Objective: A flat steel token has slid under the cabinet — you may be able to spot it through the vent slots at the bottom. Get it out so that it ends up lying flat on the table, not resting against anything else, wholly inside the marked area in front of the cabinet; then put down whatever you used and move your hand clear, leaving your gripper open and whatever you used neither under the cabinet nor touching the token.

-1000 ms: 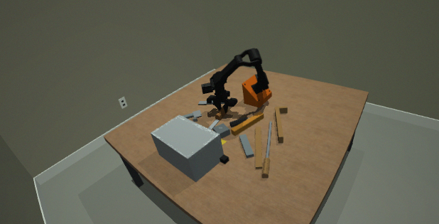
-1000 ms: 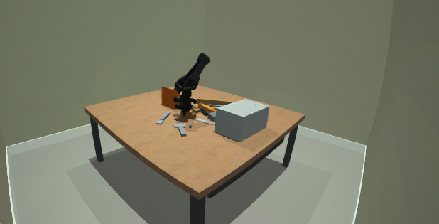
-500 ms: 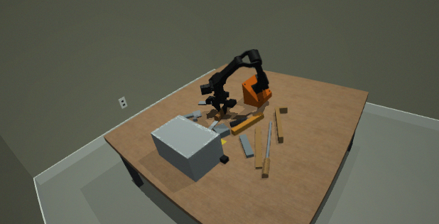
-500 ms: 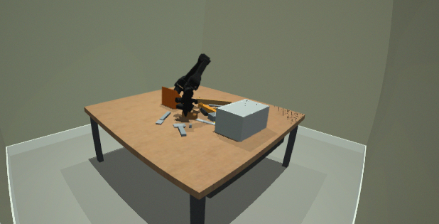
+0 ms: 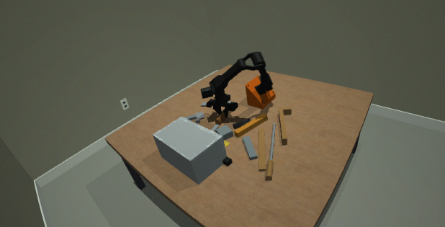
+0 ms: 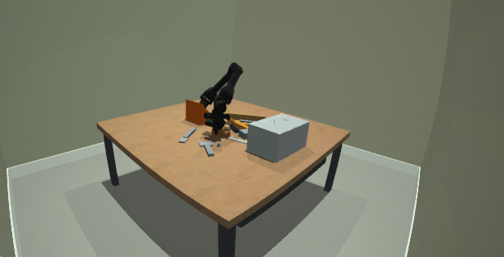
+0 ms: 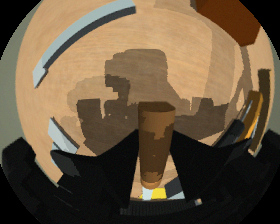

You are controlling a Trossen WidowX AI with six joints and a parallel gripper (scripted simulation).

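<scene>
Now: the grey block 13 cm to the left of my gripper tip, 11 cm ahead of it and 1 cm above it. Also, from my gripper tip: wooden stick 36 cm to the left, 7 cm ahead; orange bar 20 cm to the left, 3 cm behind, 1 cm above; grey t-piece 16 cm to the right, 12 cm ahead.
</scene>
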